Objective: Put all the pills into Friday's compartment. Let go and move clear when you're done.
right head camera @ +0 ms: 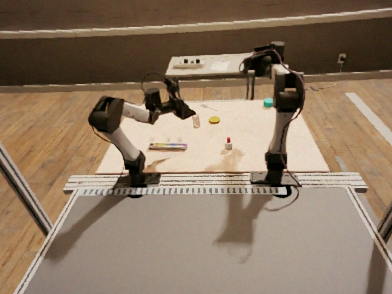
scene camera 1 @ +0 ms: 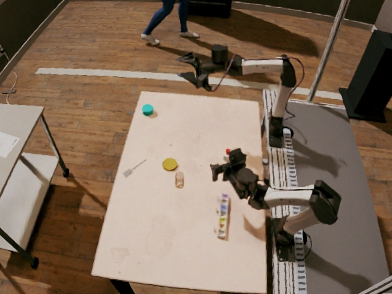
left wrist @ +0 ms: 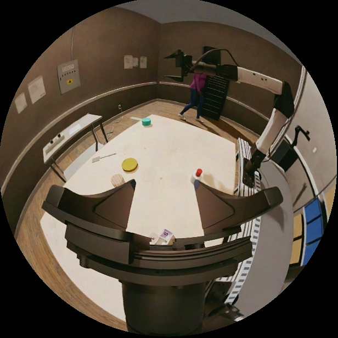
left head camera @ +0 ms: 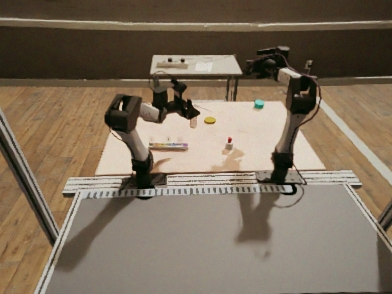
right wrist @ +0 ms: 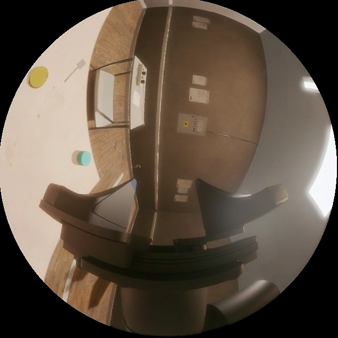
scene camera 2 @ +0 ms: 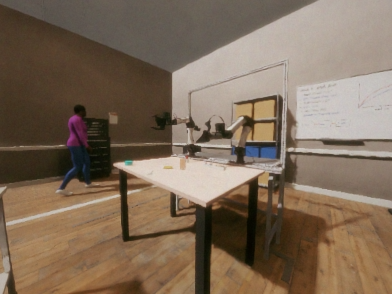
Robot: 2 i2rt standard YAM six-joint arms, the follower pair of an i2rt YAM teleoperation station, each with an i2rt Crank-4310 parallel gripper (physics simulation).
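Pixels of known places: left gripper, fingertip midpoint: (right head camera: 192, 109) (scene camera 1: 220, 160) (left head camera: 195, 109) (scene camera 2: 197, 141); right gripper, fingertip midpoint: (right head camera: 265, 55) (scene camera 1: 176, 67) (scene camera 2: 150, 122); left arm's base at its link origin: (right head camera: 138, 181) (scene camera 1: 282, 239) (left head camera: 144, 182) (scene camera 2: 239, 163); right arm's base at its link origin: (right head camera: 273, 179) (scene camera 1: 274, 133) (left head camera: 278, 178) (scene camera 2: 192, 156).
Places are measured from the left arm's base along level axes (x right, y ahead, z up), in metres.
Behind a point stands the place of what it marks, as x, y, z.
Note:
The pill organizer (left head camera: 168, 146) {0.120, 0.240, 0.007} (right head camera: 168, 147) {0.124, 0.236, 0.003} (scene camera 1: 223, 216) {0.119, 0.248, -0.011} is a narrow row of coloured compartments, with a few pale lids sticking out along its far side. In the left wrist view, its purple end (left wrist: 166, 233) marked S shows behind the fingers; the rest is hidden. I cannot make out pills or Friday's compartment. My left gripper (left wrist: 164, 180) (scene camera 1: 214, 172) is open and empty above the table, beyond the organizer's purple end. My right gripper (right wrist: 165, 180) (scene camera 1: 181, 67) {0.654, 0.477, 0.366} is open and empty, raised high beyond the table's side, far from the organizer.
A white bottle with a red cap (left head camera: 229, 144) {0.436, 0.201, 0.023} (left wrist: 198, 175) stands right of the organizer. A striped clear jar (right head camera: 196, 121) {0.279, 0.423, 0.036} (scene camera 1: 179, 180) {0.257, 0.444, 0.056}, a yellow disc (left head camera: 210, 120) {0.388, 0.482, 0.000} (scene camera 1: 170, 164) {0.384, 0.490, -0.001}, a spatula-like tool (scene camera 1: 135, 168) {0.360, 0.662, -0.012} and a teal round container (left head camera: 258, 104) {0.730, 0.612, 0.019} (scene camera 1: 147, 109) {0.731, 0.636, 0.021} are farther back.

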